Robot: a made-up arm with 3 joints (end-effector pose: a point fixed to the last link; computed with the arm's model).
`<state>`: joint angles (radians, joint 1 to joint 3).
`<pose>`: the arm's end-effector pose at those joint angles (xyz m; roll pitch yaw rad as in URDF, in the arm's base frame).
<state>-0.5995 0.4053 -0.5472</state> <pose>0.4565 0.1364 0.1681 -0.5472 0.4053 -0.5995</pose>
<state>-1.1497 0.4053 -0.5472</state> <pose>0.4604 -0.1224 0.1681 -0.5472 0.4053 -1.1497</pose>
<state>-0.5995 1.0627 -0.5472</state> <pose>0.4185 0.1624 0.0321 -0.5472 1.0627 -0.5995</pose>
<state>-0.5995 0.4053 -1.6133</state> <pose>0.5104 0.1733 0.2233 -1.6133 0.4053 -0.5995</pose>
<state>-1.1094 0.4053 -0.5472</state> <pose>0.4650 -0.1038 0.1681 -0.5472 0.4053 -1.1094</pose>
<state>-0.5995 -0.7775 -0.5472</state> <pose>0.3419 0.2147 0.3737 -0.5472 -0.7775 -0.5995</pose>
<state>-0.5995 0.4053 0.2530</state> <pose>0.4405 0.1584 0.1085 0.2530 0.4053 -0.5995</pose>
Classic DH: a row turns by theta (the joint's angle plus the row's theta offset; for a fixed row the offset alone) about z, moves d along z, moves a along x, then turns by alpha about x. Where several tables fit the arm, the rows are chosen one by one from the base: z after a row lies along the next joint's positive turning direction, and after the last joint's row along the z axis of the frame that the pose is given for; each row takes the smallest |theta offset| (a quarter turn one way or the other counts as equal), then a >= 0, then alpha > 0; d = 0 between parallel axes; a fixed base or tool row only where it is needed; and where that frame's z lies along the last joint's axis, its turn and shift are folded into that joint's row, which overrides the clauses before.
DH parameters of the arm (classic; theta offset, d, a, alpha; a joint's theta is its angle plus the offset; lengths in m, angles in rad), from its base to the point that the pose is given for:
joint 1: 0 0.1676 0.0775 -1.5708
joint 2: -1.5708 0.4515 0.0666 -1.5708
joint 3: 1.5708 0.2042 0.0807 1.5708
tool (fixed): 1.5708 -0.0239 0 0

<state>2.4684 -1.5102 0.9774</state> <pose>-0.3466 -0.2687 0.3706 0.9774 -1.5102 2.4684</pose>
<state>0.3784 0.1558 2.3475</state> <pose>0.0692 0.5926 0.1614 2.3475 0.1558 0.3784</pose>
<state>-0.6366 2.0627 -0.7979</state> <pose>0.2858 0.2588 -0.0633 2.3437 1.0789 2.5050</pose>
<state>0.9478 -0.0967 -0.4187</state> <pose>-0.1395 0.4367 0.2645 -0.4187 -0.0967 0.9478</pose>
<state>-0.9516 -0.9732 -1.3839</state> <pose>0.3801 0.1783 0.4160 -1.3839 -0.9732 -0.9516</pose>
